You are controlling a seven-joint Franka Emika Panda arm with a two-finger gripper.
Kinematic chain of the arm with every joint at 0, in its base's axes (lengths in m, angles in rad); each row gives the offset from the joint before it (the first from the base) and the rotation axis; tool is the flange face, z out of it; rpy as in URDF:
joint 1: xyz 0 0 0.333 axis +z
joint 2: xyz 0 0 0 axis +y
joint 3: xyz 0 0 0.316 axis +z
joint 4: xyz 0.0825 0 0 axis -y
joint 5: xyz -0.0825 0 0.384 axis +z
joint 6: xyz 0 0 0 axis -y
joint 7: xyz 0.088 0 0 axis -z
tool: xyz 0 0 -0.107 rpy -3.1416 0 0
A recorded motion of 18 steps. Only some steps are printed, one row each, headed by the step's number.
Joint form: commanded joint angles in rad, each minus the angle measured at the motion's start. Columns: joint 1, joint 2, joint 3, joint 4, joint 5, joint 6, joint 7.
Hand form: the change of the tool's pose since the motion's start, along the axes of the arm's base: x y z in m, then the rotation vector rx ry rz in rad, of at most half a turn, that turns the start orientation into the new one. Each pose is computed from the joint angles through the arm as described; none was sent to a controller.
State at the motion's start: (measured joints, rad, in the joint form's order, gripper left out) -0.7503 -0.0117 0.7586 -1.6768 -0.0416 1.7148 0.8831
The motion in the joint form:
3: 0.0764 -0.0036 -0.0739 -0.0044 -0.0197 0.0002 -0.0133
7: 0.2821 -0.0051 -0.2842 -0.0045 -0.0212 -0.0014 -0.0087
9: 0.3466 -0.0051 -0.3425 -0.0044 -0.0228 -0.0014 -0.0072
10: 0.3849 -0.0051 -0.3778 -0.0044 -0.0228 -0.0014 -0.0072
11: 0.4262 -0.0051 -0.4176 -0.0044 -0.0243 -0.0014 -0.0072
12: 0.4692 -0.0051 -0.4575 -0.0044 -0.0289 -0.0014 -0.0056
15: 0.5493 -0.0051 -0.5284 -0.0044 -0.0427 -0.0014 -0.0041
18: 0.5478 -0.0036 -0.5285 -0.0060 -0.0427 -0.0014 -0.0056
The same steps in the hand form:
3: -0.0011 0.0000 -0.0001 -0.0219 0.0014 0.0177
7: -0.0020 -0.0033 0.0014 -0.0211 -0.0002 0.0085
9: -0.0022 -0.0002 0.0017 -0.0218 -0.0009 0.0134
10: -0.0022 0.0014 0.0019 -0.0212 -0.0011 0.0164
11: -0.0023 0.0019 0.0020 -0.0221 -0.0014 0.0180
12: -0.0023 0.0031 0.0021 -0.0260 -0.0018 0.0200
15: -0.0024 0.0066 0.0024 -0.0385 -0.0025 0.0290
18: -0.0021 0.0056 0.0008 -0.0382 0.0007 0.0289

